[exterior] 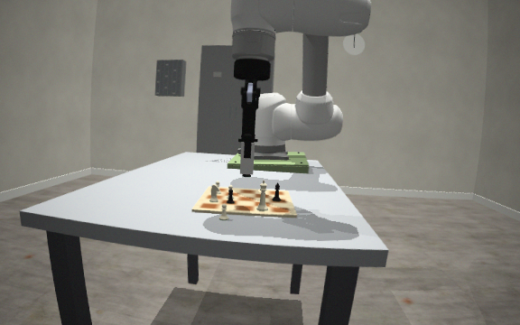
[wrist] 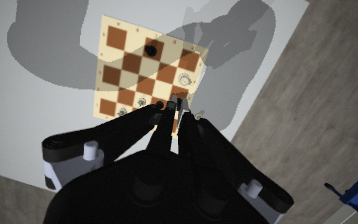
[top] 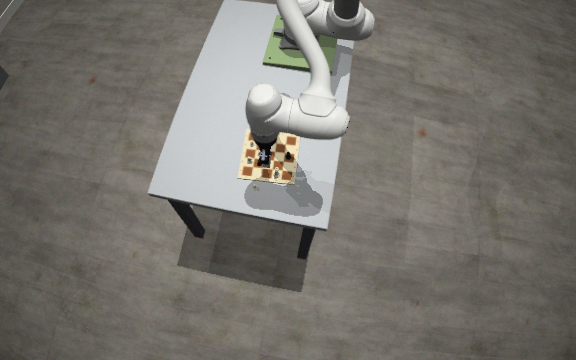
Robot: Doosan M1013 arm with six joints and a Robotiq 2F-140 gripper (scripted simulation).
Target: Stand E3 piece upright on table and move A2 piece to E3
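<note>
The chessboard is 110 mm below my hand and 80 mm behind it.
</note>
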